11 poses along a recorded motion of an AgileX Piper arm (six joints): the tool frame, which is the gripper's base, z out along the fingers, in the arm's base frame.
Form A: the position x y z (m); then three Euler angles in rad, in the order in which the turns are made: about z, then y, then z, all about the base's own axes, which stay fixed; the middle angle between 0 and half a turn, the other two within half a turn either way.
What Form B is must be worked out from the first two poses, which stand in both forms.
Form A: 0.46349 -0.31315 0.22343 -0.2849 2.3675 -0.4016
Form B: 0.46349 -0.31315 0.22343 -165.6 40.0 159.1
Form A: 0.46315 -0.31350 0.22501 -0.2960 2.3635 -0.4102
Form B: 0.46315 -0.31350 0.22501 -165.6 40.1 158.5
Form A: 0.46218 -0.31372 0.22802 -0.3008 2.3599 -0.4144
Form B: 0.46218 -0.31372 0.22802 -165.4 40.2 158.2
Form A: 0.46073 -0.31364 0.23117 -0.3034 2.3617 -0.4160
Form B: 0.46073 -0.31364 0.23117 -165.5 40.0 158.2
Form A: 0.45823 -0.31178 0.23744 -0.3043 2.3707 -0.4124
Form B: 0.45823 -0.31178 0.23744 -166.1 39.7 158.7
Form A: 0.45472 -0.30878 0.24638 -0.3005 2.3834 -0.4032
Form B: 0.45472 -0.30878 0.24638 -166.8 39.2 159.6
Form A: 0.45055 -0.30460 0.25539 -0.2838 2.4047 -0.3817
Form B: 0.45055 -0.30460 0.25539 -167.8 38.6 161.3
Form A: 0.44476 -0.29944 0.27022 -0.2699 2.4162 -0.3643
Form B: 0.44476 -0.29944 0.27022 -168.5 38.3 162.5
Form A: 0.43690 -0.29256 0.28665 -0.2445 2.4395 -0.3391
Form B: 0.43690 -0.29256 0.28665 -169.2 37.5 164.3
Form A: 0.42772 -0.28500 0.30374 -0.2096 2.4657 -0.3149
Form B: 0.42772 -0.28500 0.30374 -169.3 36.5 166.1
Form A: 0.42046 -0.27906 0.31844 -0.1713 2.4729 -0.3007
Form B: 0.42046 -0.27906 0.31844 -168.2 36.3 166.8
